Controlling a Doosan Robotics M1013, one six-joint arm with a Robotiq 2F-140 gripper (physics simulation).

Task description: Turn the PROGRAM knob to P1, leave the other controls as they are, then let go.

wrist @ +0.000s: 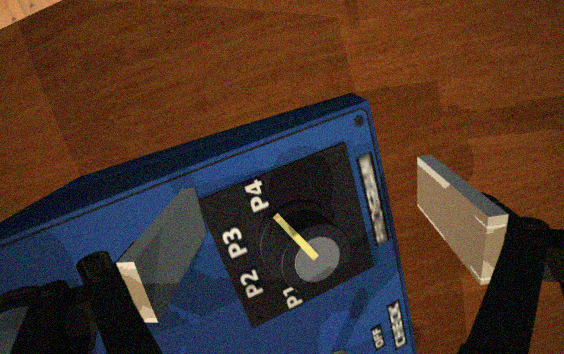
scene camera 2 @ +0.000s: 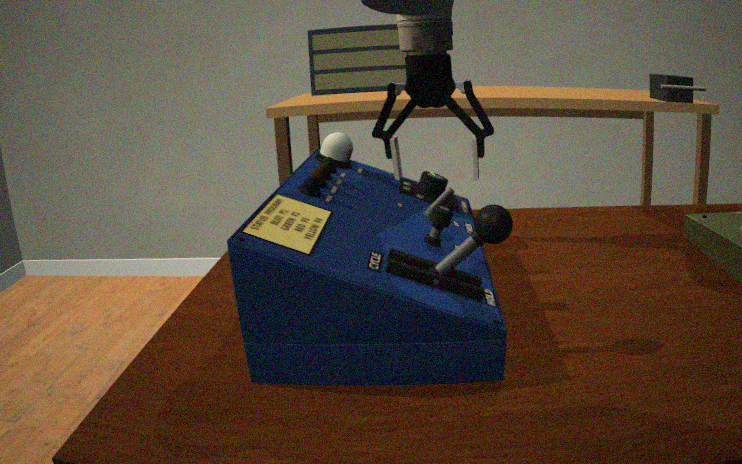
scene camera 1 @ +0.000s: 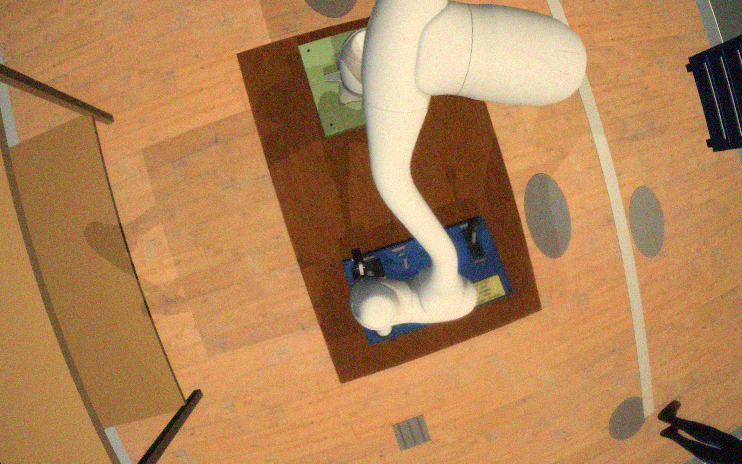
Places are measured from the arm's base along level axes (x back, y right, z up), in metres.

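Pixels of known places: gripper, between the fingertips: (wrist: pixel 307 196) (scene camera 2: pixel 437 178).
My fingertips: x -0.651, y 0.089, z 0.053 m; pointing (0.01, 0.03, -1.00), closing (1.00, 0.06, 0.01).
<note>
Behind a point stands the place of what it marks.
The black PROGRAM knob (scene camera 2: pixel 432 184) {x -0.650, y 0.032, z 0.055 m} (wrist: pixel 317 260) {x -0.649, y 0.054, z 0.064 m} sits on a black plate (wrist: pixel 320 175) {x -0.641, y 0.091, z 0.025 m} at the corner of the blue console (scene camera 1: pixel 495 251) {x -0.625, y -0.372, z 0.052 m} (scene camera 2: pixel 372 311) {x -0.632, y -0.381, z 0.031 m} (wrist: pixel 100 230) {x -0.767, y 0.086, z 0.070 m}. In the wrist view its yellow pointer line (wrist: pixel 296 237) {x -0.659, y 0.071, z 0.067 m} aims at the P4 label (wrist: pixel 257 196) {x -0.681, y 0.087, z 0.041 m}; the P1 label (wrist: pixel 294 298) {x -0.665, y 0.008, z 0.040 m} is below the knob. My gripper (scene camera 2: pixel 436 176) {x -0.651, y 0.089, z 0.053 m} (wrist: pixel 307 196) {x -0.651, y 0.089, z 0.053 m} is wide open and empty, with one finger on each side of the knob in view. In scene camera 2 its fingertips appear near the height of the knob's top; contact is not visible. The arm largely hides the gripper in scene camera 1.
The CHECK toggle (scene camera 2: pixel 439 215) {x -0.600, y -0.193, z 0.070 m} stands beside the knob. A ball-ended lever (scene camera 2: pixel 492 224) {x -0.527, y -0.308, z 0.096 m} rises from the CYCLE/HOLD slot. A white dome (scene camera 2: pixel 335 146) {x -0.798, y 0.009, z 0.121 m}, dark round parts (scene camera 2: pixel 317 179) {x -0.774, y -0.138, z 0.101 m} and a yellow status card (scene camera 2: pixel 287 224) {x -0.742, y -0.311, z 0.092 m} (scene camera 1: pixel 489 290) {x -0.743, y -0.324, z 0.093 m} are on the console. A green board (scene camera 1: pixel 322 109) {x -0.099, y 0.147, z -0.010 m} (scene camera 2: pixel 722 235) {x -0.159, y -0.001, z -0.004 m} lies farther along the table.
</note>
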